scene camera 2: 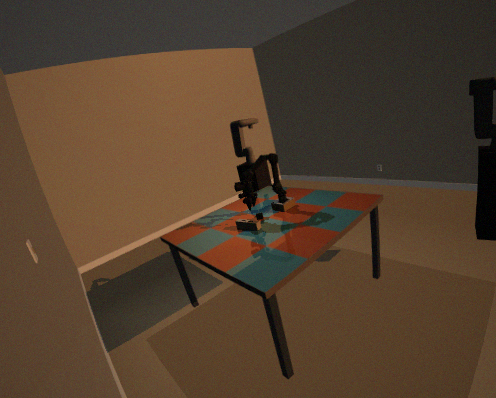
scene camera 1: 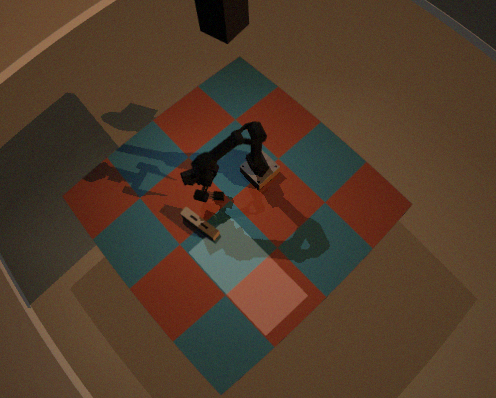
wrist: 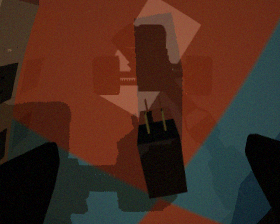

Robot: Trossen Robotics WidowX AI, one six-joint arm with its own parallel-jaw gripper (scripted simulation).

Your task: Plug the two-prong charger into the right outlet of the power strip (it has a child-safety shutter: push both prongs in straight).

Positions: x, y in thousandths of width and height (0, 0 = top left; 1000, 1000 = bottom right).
Note:
My gripper (wrist: 559, 667) is open and holds nothing. I also see a two-prong charger (wrist: 570, 650).

